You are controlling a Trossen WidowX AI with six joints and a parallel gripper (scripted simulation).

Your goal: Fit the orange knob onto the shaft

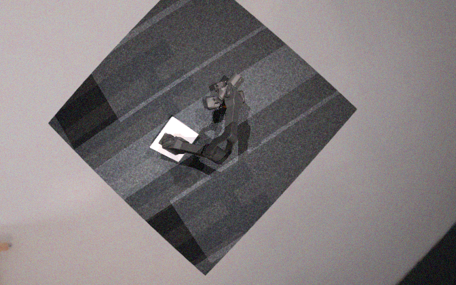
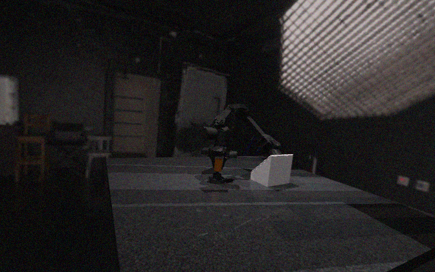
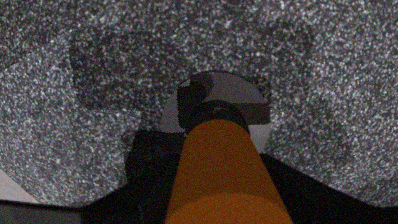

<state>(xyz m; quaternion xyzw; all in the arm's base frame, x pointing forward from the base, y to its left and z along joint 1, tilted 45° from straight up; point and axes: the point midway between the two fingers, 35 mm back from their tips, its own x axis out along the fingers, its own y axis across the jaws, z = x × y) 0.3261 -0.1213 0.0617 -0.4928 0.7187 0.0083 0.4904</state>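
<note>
Now: the orange knob 20 mm above my gripper tip. Also, from my gripper tip: dark pedestal base: 40 mm below.
</note>
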